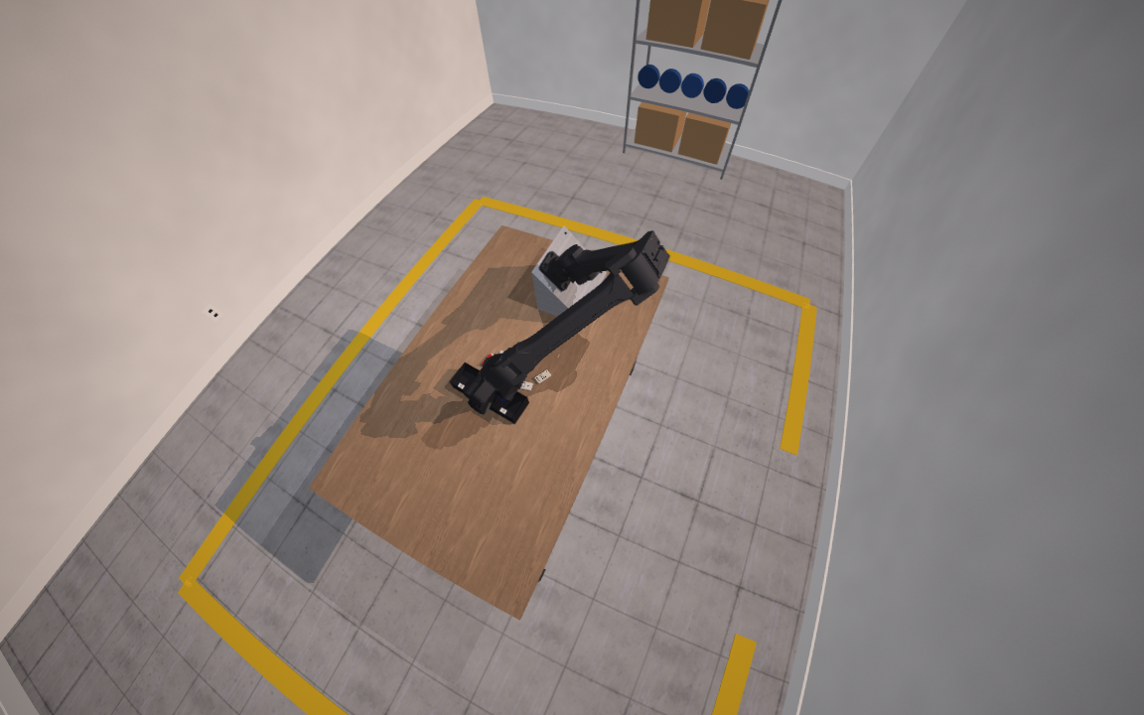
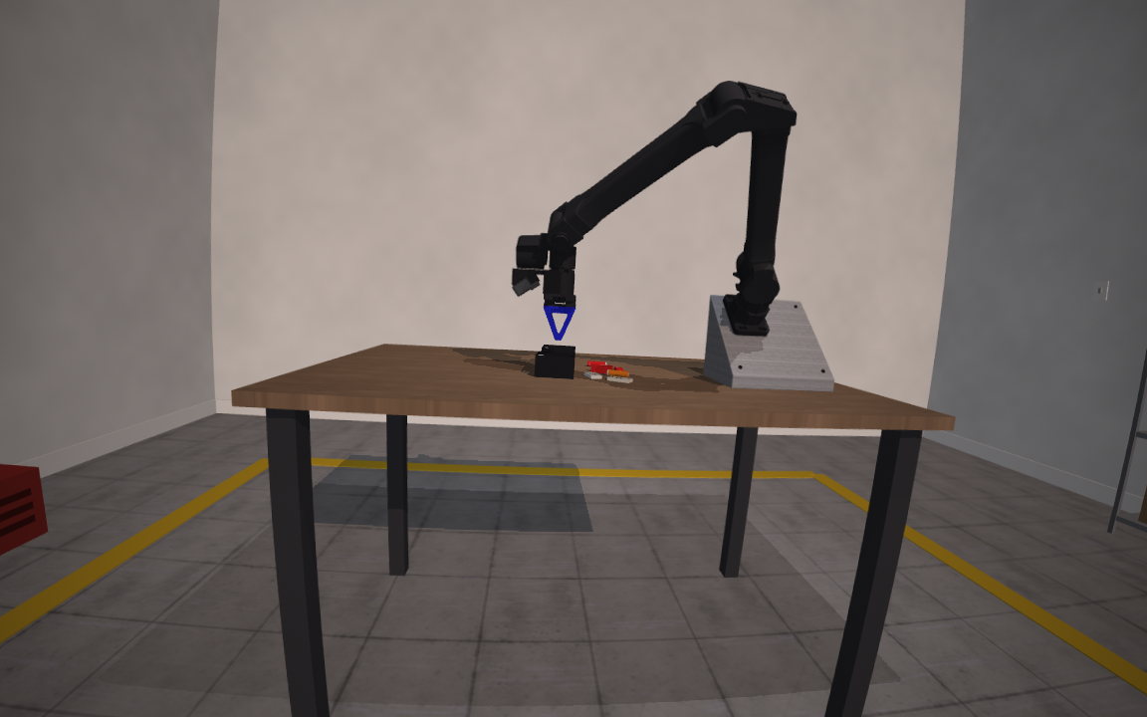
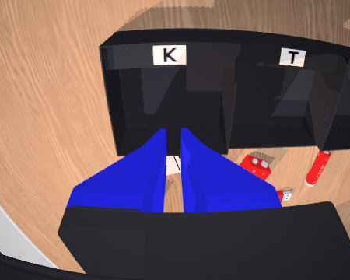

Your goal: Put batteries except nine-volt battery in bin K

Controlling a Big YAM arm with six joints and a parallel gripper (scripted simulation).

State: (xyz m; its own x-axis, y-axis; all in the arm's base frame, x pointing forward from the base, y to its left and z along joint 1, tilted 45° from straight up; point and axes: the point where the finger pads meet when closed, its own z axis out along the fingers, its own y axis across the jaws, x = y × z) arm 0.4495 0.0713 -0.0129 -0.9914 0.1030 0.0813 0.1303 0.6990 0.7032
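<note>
My gripper is now 14 cm past the orange cylindrical battery, 8 cm above it and 1 cm to the left of it. Also, from my hand: black bin 8 cm to the right, 6 cm below, 1 cm behind; then red nine-volt battery 10 cm behind, 8 cm below, 7 cm to the right; then red cylindrical battery 15 cm to the right, 12 cm behind, 8 cm below.
</note>
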